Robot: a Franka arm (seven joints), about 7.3 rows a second.
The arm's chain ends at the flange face. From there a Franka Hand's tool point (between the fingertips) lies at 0.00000 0.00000 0.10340 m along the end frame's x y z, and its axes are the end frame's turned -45 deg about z.
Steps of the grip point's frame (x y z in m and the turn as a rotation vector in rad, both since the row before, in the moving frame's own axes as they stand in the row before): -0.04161 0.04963 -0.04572 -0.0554 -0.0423 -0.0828; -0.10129 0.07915 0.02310 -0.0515 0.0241 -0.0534; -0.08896 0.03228 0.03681 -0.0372 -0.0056 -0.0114; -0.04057 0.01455 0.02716 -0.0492 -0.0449 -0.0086; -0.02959 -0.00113 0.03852 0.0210 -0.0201 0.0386
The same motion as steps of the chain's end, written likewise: 0.00442 0.05743 -0.04547 -0.0691 0.0093 -0.0828; -0.02123 0.12574 0.02327 -0.0194 0.0535 -0.0534; -0.04241 0.08261 0.03688 -0.0303 0.0223 -0.0114; -0.01874 0.03210 0.02739 -0.0665 0.0030 -0.0086; -0.01872 0.02025 0.03856 0.0006 -0.0291 0.0386
